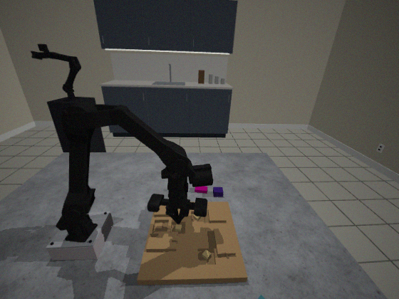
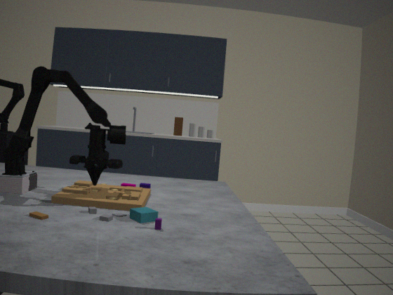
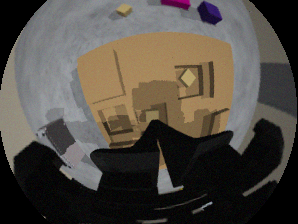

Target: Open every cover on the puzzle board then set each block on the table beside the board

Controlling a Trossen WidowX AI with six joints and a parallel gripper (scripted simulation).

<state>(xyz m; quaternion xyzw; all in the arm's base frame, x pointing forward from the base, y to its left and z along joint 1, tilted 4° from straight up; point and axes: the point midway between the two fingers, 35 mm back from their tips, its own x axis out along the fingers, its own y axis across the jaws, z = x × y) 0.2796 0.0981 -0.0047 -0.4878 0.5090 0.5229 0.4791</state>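
My gripper tip is now 4 cm short of the tan puzzle board and 2 cm above it. Also, from my gripper tip: purple block 13 cm ahead, 22 cm to the left, 3 cm below; magenta block 5 cm ahead, 23 cm to the left, 3 cm below; teal block 25 cm ahead, 22 cm to the right, 2 cm below.
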